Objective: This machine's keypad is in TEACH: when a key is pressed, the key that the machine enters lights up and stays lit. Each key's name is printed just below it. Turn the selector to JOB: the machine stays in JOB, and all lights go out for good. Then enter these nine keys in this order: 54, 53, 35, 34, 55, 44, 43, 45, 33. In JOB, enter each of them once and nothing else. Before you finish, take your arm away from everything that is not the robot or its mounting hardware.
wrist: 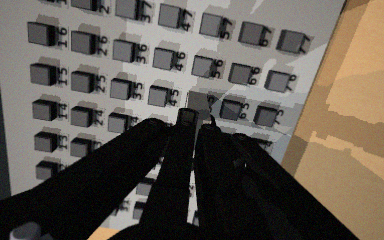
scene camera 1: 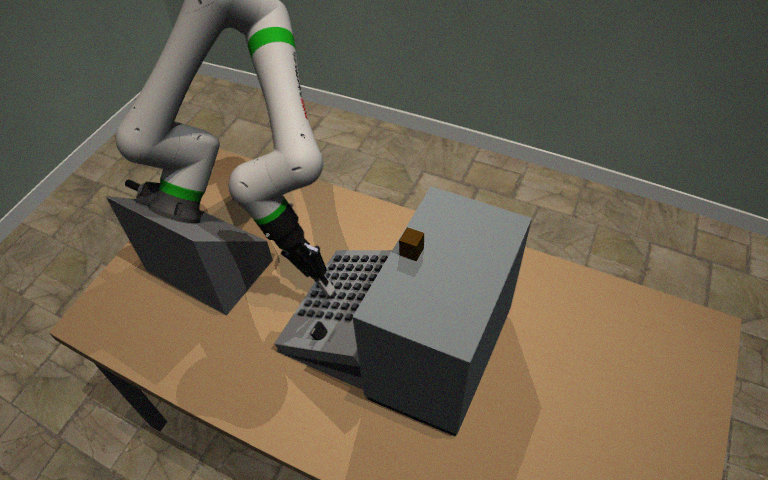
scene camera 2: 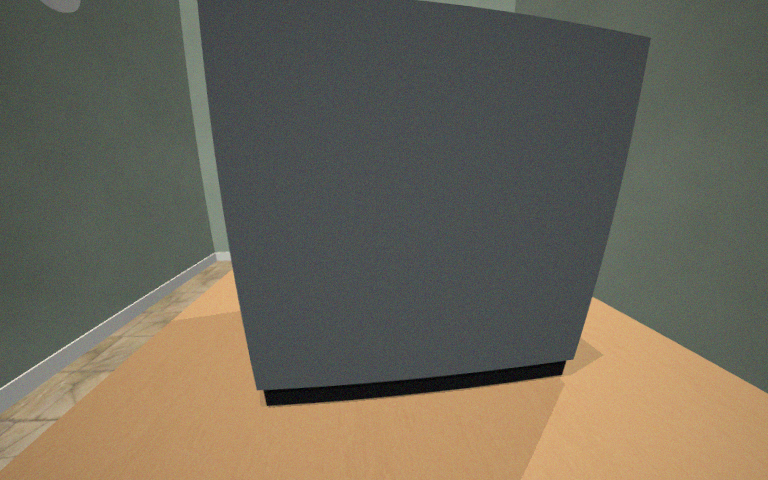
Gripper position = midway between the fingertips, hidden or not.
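Observation:
In scene camera 1 I see my gripper (scene camera 1: 330,292), and there is also a grey machine box (scene camera 1: 417,329). Scene camera 2 shows me the grey machine box (scene camera 2: 413,203). In the wrist view I find my gripper (wrist: 194,106).

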